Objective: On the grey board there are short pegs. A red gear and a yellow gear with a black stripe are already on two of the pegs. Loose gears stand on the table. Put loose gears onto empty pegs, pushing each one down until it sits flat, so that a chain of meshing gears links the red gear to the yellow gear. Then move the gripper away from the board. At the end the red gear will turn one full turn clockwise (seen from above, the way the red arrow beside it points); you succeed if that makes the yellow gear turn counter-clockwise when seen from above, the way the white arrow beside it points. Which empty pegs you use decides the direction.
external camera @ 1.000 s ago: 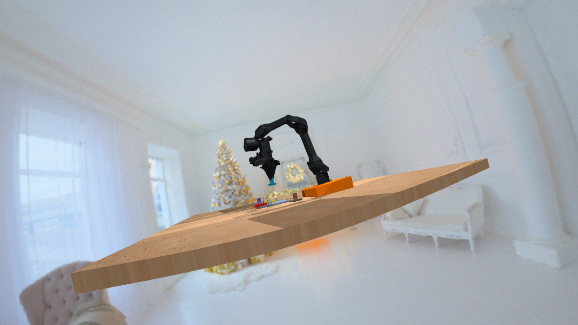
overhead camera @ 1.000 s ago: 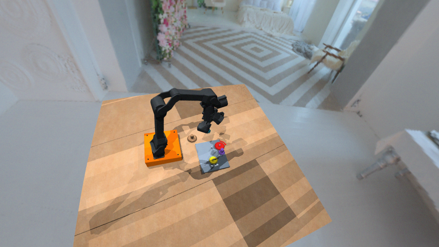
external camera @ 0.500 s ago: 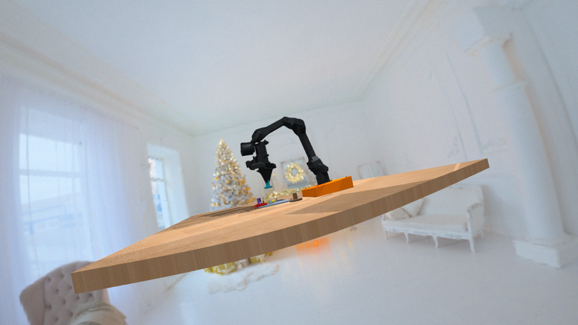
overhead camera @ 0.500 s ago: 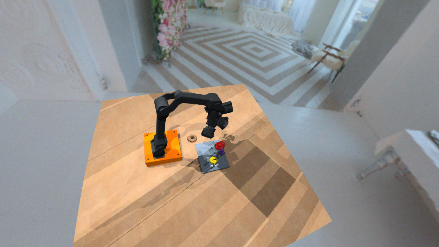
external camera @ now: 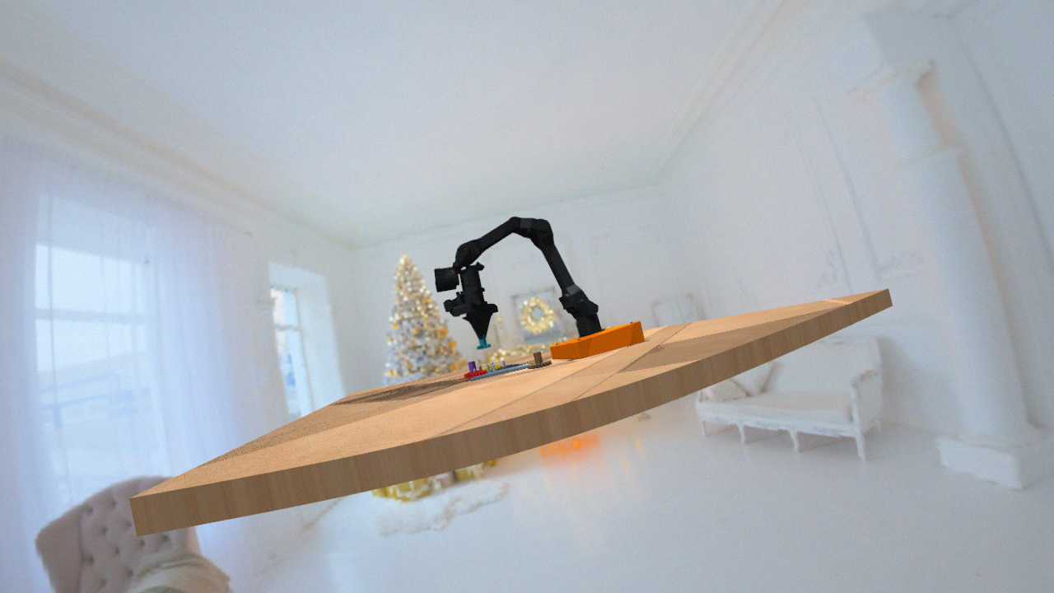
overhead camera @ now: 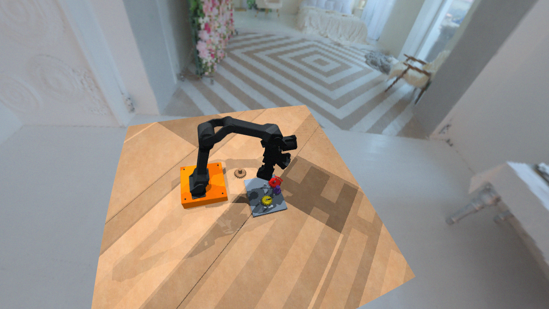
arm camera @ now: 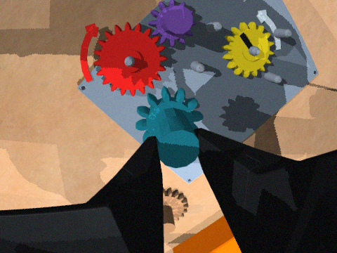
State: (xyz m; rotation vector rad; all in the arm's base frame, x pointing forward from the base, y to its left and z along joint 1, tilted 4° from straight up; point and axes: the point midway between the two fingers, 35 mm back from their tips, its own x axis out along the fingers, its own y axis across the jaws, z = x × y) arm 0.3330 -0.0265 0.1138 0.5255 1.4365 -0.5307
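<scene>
My gripper tip is now 80 mm above the purple gear, 50 mm to the left of it and 40 mm short of it. The rest, counted from my gripper tip: red gear: 90 mm below, 40 mm ahead; then teal gear: 10 mm below; then red arrow: 100 mm below, 70 mm ahead, 10 mm to the left.
</scene>
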